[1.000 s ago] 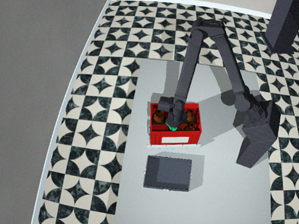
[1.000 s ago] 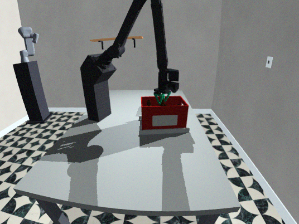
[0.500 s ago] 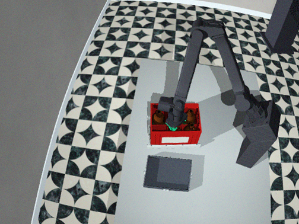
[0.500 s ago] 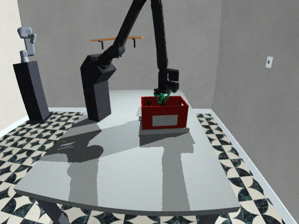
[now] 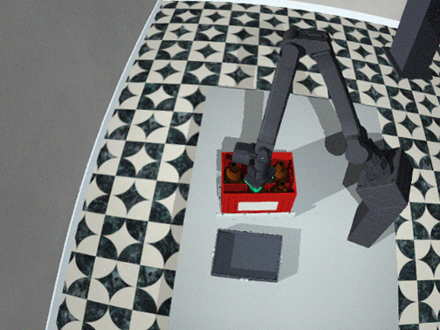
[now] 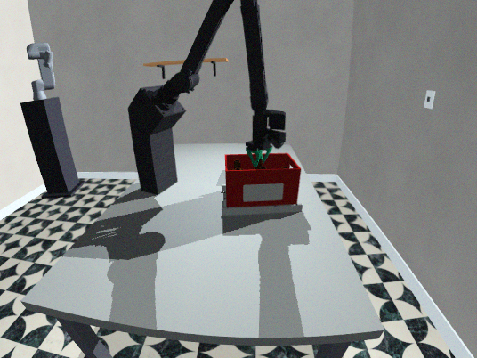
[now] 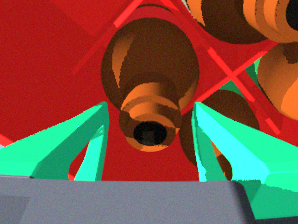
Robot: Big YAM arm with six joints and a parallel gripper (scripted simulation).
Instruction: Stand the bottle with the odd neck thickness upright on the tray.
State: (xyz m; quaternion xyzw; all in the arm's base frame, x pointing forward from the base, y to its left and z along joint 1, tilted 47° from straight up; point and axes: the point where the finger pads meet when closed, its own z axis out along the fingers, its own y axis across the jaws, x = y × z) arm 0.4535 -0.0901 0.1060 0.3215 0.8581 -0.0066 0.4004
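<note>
The crate is 70 mm below my hand, 40 mm to the right of it and 10 mm behind it. From my hand the other things lie so: dark grey tray 220 mm to the left, 140 mm below, 60 mm ahead; then glass bottle 90 mm to the right, 60 mm below.
</note>
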